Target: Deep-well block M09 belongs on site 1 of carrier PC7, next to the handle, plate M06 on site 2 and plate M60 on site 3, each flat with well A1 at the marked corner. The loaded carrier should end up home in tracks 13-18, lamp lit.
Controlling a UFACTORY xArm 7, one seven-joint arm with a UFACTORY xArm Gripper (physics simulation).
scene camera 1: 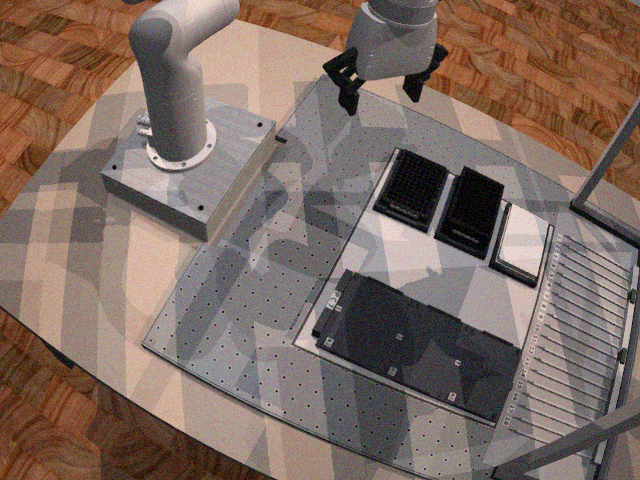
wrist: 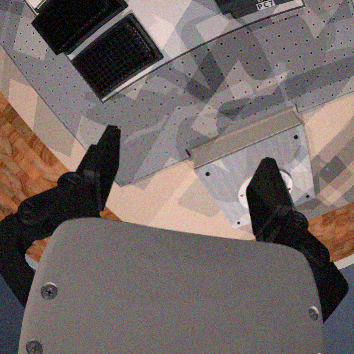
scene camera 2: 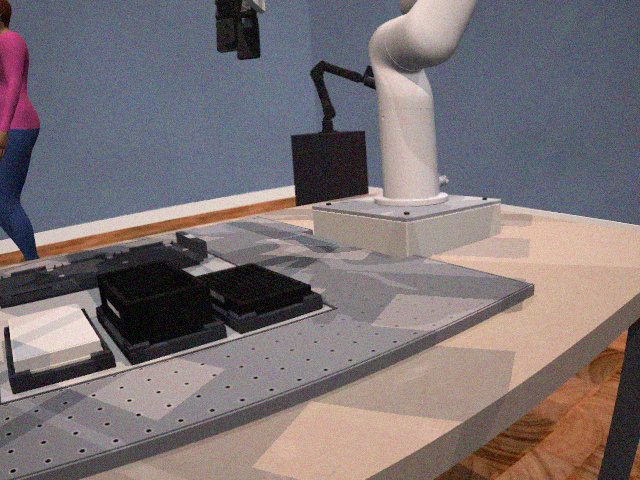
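Pixels of known places: gripper, between the fingertips: [scene camera 1: 379,101] [wrist: 189,159] [scene camera 2: 240,55]; arm's base, origin of its link: [scene camera 1: 181,143] [scene camera 2: 411,201].
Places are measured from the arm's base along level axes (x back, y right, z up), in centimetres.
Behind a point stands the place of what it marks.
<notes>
My gripper [scene camera 1: 383,104] {x -30.6, y 3.6, z 24.1 cm} [scene camera 2: 238,52] {x -30.6, y 3.6, z 24.1 cm} [wrist: 189,159] {x -30.6, y 3.6, z 24.1 cm} is open and empty, high above the board's back corner, apart from the plates. A low black gridded plate [scene camera 1: 416,183] {x -39.8, y -6.2, z -2.0 cm} [scene camera 2: 255,286] {x -40.1, y -8.3, z -1.9 cm} [wrist: 117,57] {x -39.1, y -5.3, z -2.3 cm}, a taller black block [scene camera 1: 473,206] {x -50.1, y -3.4, z 0.2 cm} [scene camera 2: 155,304] {x -52.9, y -10.3, z 0.3 cm} [wrist: 75,20] {x -48.6, y -4.5, z 0.3 cm} and a white plate [scene camera 1: 524,240] {x -61.3, y -1.6, z -1.9 cm} [scene camera 2: 54,335] {x -61.5, y -4.2, z -1.9 cm} sit flat in separate dark holders. Their names are not legible. Dark carrier PC7 [scene camera 1: 372,315] {x -37.8, y 18.7, z -3.4 cm} [scene camera 2: 51,281] {x -54.8, y 21.5, z -3.4 cm} [wrist: 240,6] {x -33.2, y 15.6, z -3.4 cm} lies on the white area with bare sites; its labelled handle end points toward the robot base. A1 labels line its front edge in scene camera 1.
The numbered track panel [scene camera 1: 589,310] {x -78.2, y 7.1, z -4.1 cm} is at the right, with two small dark green parts on its far rail. Grey frame bars [scene camera 1: 607,155] {x -73.2, y -14.7, z 13.6 cm} rise beside it. The robot's base block [scene camera 1: 227,155] {x -8.9, y 0.3, z 0.2 cm} [scene camera 2: 361,227] {x -12.6, y 0.6, z -2.1 cm} [wrist: 260,160] {x -7.9, y 2.8, z 0.2 cm} adjoins the perforated board [scene camera 1: 279,294] {x -23.8, y 19.0, z -4.5 cm}. A person [scene camera 2: 18,103] stands beyond the table.
</notes>
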